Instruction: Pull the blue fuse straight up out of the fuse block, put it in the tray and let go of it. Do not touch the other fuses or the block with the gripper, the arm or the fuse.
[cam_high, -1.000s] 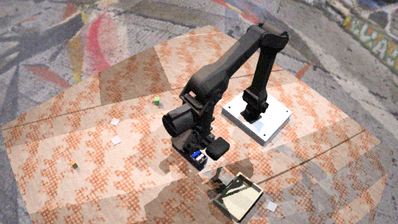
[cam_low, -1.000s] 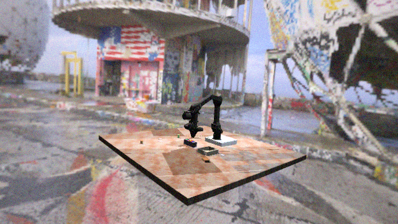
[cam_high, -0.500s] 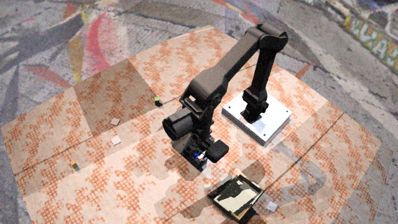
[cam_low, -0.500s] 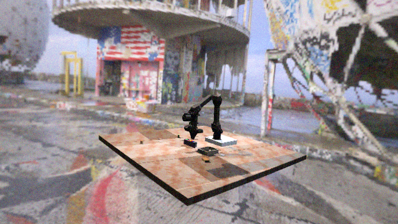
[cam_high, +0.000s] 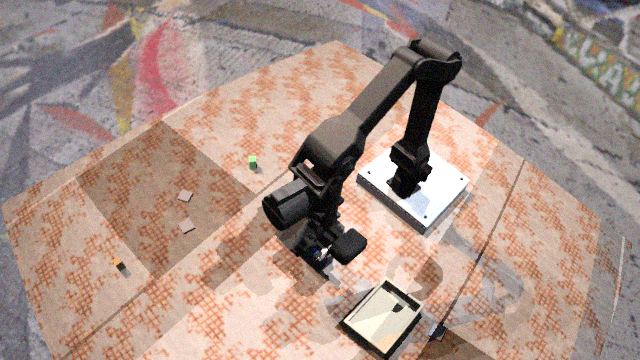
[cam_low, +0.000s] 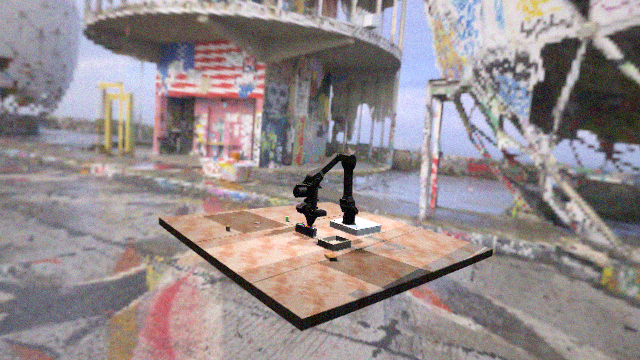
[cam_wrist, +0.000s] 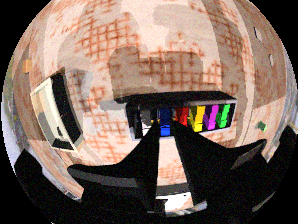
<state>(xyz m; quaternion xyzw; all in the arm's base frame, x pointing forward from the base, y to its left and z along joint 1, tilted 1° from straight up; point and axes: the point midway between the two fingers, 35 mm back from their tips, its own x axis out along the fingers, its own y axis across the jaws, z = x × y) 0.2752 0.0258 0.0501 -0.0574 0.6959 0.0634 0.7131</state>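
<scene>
The blue fuse is 20 mm below my gripper tip. The rest, counted from my gripper tip: tray: 190 mm to the left, 40 mm below, 30 mm behind.
</scene>
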